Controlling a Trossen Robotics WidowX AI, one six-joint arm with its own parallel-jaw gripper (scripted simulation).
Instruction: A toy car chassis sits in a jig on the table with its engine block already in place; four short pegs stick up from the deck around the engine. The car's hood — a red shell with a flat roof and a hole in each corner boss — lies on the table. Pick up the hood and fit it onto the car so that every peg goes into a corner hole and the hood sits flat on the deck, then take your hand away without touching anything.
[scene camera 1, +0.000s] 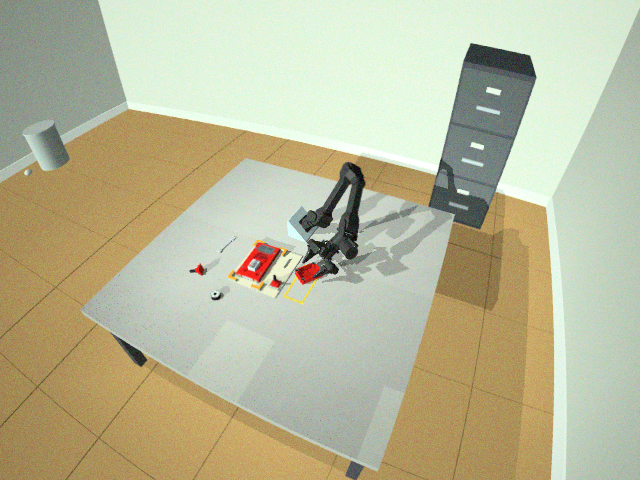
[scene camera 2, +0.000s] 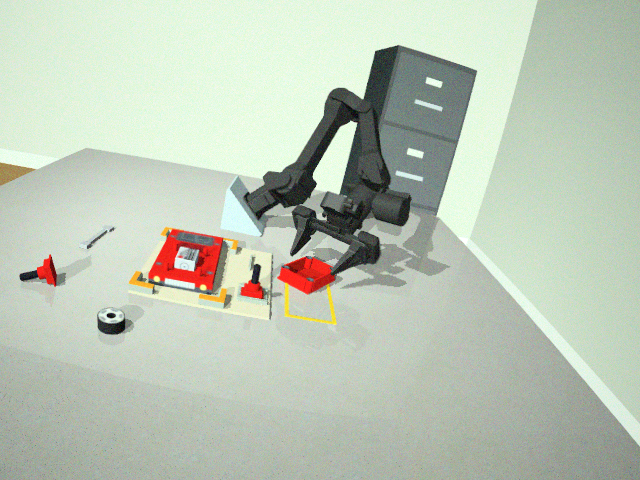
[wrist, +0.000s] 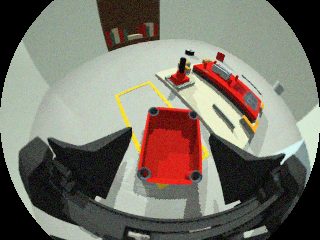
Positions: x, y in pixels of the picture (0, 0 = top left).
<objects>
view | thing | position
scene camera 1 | my gripper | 307, 270
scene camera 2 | my gripper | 310, 264
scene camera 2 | red hood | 307, 274
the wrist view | my gripper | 172, 134
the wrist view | red hood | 171, 154
</objects>
